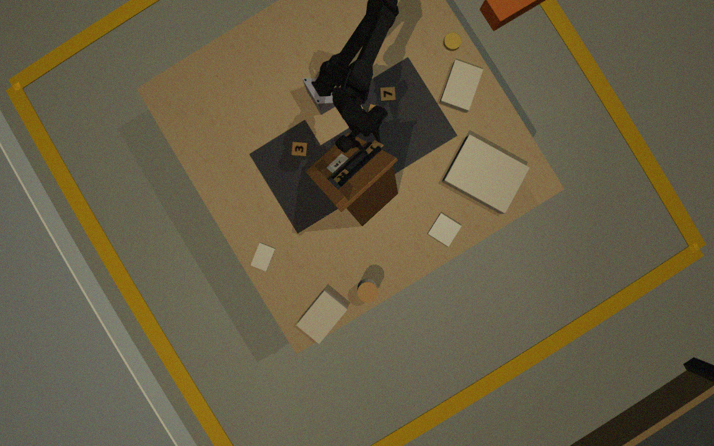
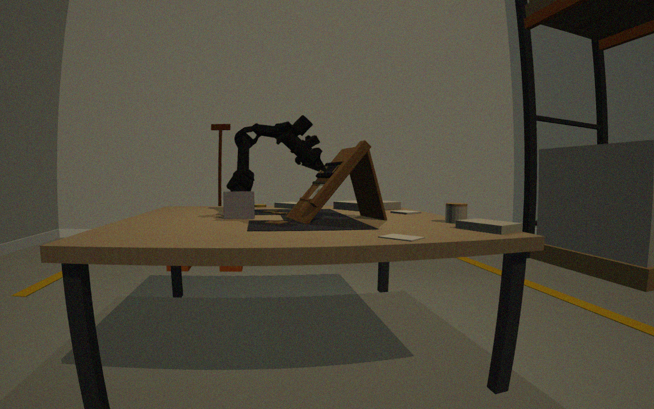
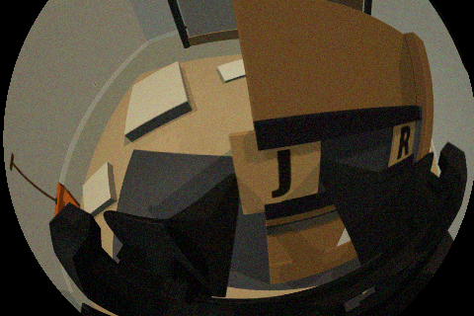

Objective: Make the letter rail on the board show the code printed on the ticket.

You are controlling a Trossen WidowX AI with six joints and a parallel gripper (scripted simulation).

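The white ticket lies 30 mm behind my gripper tip, 130 mm to the right of it and 80 mm below it. The rest, counted from my gripper tip: white box: 290 mm ahead, 360 mm to the left, 160 mm below; dark mat: 130 mm behind, 30 mm to the right, 180 mm below; j tile: right at my gripper tip.
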